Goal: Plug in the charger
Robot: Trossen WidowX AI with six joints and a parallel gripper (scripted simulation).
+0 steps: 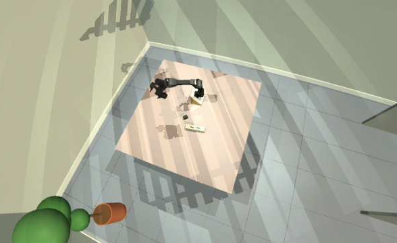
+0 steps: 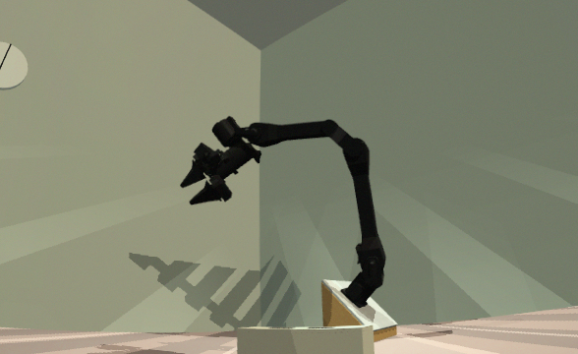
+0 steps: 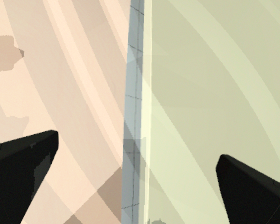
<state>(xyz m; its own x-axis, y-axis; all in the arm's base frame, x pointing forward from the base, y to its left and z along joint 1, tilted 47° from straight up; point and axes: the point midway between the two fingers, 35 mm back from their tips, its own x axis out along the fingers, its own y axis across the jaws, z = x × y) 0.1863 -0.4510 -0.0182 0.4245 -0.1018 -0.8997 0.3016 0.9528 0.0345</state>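
My gripper tip is 36 cm above the black two-prong charger, 25 cm to the right of it and 3 cm short of it.
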